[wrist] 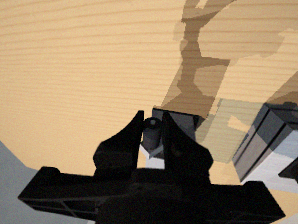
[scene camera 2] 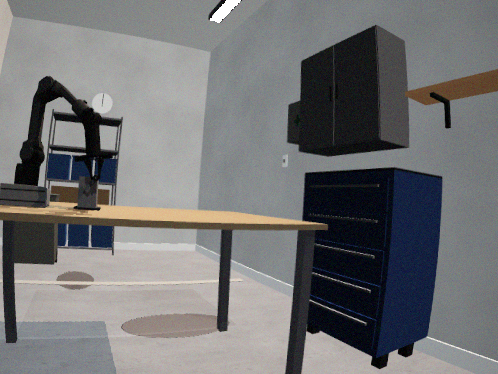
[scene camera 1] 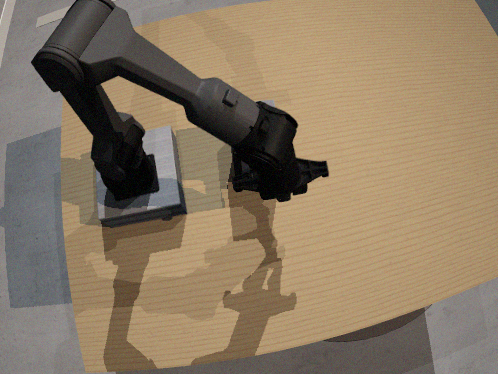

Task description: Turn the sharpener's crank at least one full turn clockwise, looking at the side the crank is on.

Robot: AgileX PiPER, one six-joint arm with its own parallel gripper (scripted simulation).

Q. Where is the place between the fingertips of the gripper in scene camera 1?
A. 286,190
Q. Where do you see a sharpener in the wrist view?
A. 186,120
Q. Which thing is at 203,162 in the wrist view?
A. The gripper.
